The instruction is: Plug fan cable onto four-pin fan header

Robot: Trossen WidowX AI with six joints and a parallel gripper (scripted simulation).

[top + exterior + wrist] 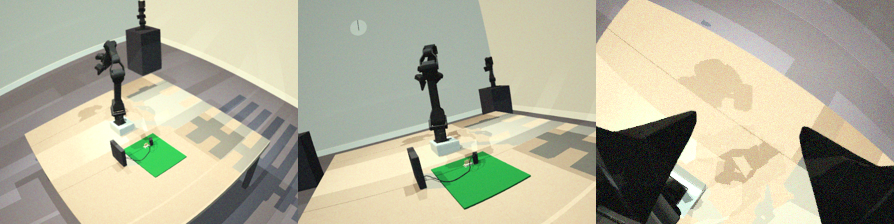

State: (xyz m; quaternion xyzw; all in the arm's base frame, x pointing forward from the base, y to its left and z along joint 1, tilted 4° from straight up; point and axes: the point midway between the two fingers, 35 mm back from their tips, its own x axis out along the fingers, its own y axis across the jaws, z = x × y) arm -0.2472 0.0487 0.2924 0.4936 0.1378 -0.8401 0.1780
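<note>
My gripper tip is 53 cm short of the black plug, 1 cm to the left of it and 27 cm above it. The rest, counted from my gripper tip: green board 61 cm ahead, 6 cm to the right, 31 cm below; pale four-pin header 53 cm ahead, 5 cm to the right, 29 cm below; black fan 52 cm ahead, 24 cm to the right, 24 cm below.
</note>
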